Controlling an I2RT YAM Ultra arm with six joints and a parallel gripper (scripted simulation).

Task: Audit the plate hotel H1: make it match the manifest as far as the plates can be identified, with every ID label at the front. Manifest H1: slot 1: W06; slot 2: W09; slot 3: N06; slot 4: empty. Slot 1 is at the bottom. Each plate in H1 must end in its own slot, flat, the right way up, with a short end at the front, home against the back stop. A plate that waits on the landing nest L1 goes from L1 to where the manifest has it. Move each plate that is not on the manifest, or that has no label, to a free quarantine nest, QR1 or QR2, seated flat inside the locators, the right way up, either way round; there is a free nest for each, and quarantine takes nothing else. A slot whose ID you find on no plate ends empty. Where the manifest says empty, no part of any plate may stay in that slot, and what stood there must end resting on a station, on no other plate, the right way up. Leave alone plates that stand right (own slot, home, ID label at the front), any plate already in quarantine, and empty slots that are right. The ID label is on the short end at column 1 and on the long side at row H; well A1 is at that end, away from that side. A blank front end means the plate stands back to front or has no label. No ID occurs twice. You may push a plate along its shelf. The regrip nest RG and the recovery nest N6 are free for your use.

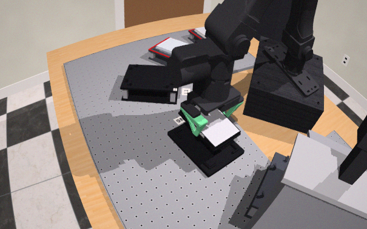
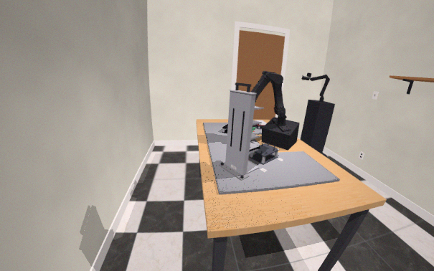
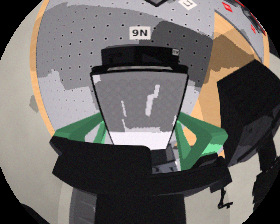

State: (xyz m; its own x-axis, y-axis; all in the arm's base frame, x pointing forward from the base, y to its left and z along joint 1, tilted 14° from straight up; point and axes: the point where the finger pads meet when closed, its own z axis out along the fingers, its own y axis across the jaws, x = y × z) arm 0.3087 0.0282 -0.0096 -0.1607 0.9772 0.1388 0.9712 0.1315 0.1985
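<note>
Now: the flat black nest N6 70 mm below my hand. The rest, counted from my hand: tag L1: 50 mm behind, 200 mm to the right, 80 mm below; black landing nest L1: 40 mm ahead, 260 mm to the right, 30 mm below; N6 tag: 20 mm ahead, 100 mm to the right, 80 mm below.
</note>
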